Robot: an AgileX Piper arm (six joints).
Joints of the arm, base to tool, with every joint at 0 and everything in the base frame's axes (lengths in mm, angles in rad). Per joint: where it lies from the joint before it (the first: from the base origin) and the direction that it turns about. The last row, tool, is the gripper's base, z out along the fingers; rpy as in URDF.
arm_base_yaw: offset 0 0 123 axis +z
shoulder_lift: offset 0 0 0 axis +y
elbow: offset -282.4 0 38.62 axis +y
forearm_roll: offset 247.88 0 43.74 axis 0.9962 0 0.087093
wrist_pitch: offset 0 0 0 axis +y
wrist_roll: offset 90.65 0 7.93 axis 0.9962 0 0.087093
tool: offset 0 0 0 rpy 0 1.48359 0
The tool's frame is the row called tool.
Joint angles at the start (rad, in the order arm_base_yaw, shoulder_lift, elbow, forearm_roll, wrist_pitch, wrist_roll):
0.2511 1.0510 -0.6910 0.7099 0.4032 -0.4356
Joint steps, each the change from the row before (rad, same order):
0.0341 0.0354 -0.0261 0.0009 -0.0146 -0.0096
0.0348 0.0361 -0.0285 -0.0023 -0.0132 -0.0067
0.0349 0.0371 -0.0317 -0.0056 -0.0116 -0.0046
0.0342 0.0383 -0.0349 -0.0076 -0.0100 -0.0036
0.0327 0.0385 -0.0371 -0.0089 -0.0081 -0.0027
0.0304 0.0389 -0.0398 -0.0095 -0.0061 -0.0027
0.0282 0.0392 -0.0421 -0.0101 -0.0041 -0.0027
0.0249 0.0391 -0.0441 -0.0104 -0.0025 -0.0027
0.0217 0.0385 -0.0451 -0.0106 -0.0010 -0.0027
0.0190 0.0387 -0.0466 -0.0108 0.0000 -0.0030
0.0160 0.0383 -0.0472 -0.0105 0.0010 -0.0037
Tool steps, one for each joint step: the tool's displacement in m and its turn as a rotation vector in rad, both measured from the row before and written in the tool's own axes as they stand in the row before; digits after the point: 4 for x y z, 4 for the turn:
-0.0045 0.0062 0.0077 -0.0186 0.0065 -0.0246
-0.0047 0.0067 0.0081 -0.0192 0.0067 -0.0255
-0.0052 0.0072 0.0084 -0.0195 0.0063 -0.0271
-0.0056 0.0074 0.0087 -0.0197 0.0055 -0.0281
-0.0059 0.0075 0.0089 -0.0196 0.0047 -0.0281
-0.0064 0.0074 0.0091 -0.0191 0.0033 -0.0279
-0.0068 0.0072 0.0092 -0.0186 0.0023 -0.0276
-0.0072 0.0066 0.0092 -0.0170 0.0006 -0.0265
-0.0073 0.0059 0.0091 -0.0153 -0.0007 -0.0252
-0.0075 0.0053 0.0093 -0.0137 -0.0019 -0.0245
-0.0075 0.0044 0.0092 -0.0119 -0.0029 -0.0235

